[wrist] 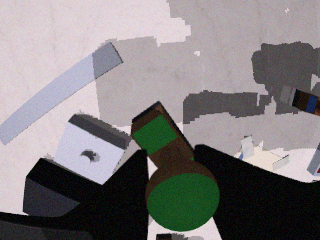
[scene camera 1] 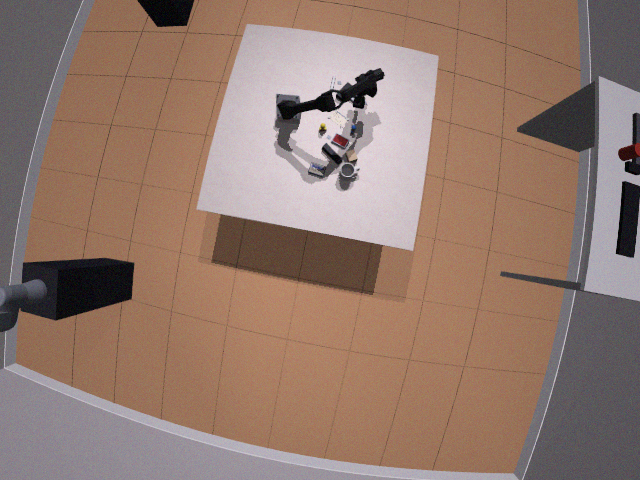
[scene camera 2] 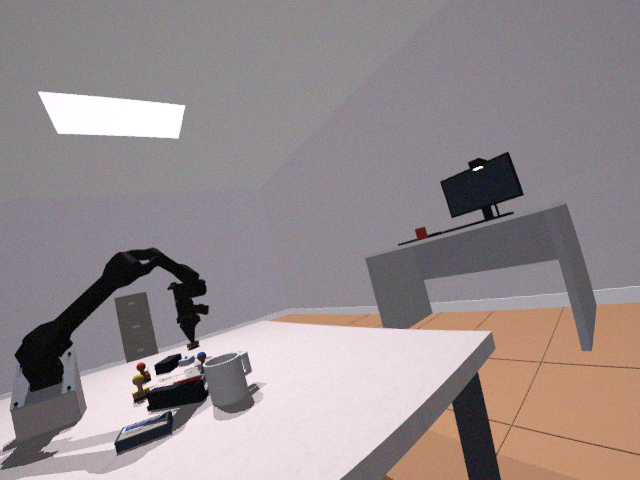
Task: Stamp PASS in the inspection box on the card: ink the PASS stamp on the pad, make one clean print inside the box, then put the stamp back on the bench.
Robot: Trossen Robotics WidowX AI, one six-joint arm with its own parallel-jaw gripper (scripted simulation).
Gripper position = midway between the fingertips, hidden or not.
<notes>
In view: the gripper (scene camera 2: 192,342), a white mug (scene camera 2: 225,375), a black block (wrist: 51,191) and a pale card (wrist: 255,155).
The gripper also shows in the wrist view (wrist: 170,155). The wrist view misses the white mug: it is out of frame.
</notes>
